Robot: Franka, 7 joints.
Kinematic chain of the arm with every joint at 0, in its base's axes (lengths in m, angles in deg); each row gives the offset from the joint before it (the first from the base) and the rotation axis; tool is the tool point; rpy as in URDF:
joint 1: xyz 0 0 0.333 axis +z
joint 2: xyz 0 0 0 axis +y
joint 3: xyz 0 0 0.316 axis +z
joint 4: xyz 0.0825 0 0 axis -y
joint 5: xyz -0.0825 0 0.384 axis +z
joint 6: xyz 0 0 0 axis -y
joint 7: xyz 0.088 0 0 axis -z
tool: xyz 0 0 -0.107 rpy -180 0 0
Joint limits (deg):
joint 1: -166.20..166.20
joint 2: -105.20..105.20
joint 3: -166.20..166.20
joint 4: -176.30..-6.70
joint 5: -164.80..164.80
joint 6: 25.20..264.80
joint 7: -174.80..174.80
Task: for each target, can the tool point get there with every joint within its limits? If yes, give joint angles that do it. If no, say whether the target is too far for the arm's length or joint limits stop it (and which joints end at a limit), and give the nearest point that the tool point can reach.
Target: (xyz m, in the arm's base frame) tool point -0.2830 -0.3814 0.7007
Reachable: yes | joints -41.07 53.12 -108.01 -117.22 -120.43 70.73 70.67
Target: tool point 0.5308 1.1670 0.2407
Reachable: no: too far | nearest point 0.3543 0.7789 0.2714 | short by 0.427 m
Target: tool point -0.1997 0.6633 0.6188
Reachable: yes | joints -64.81 -72.56 39.53 -35.04 -15.00 237.94 -36.80
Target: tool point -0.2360 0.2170 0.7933
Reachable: yes | joints 21.52 -87.24 42.90 -113.26 -63.69 89.13 145.41
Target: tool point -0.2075 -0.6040 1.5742
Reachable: no: too far | nearest point -0.1275 -0.3712 1.0958 | short by 0.538 m
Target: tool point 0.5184 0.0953 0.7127
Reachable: yes | joints -41.30 75.26 139.98 -84.53 -79.54 60.74 52.93
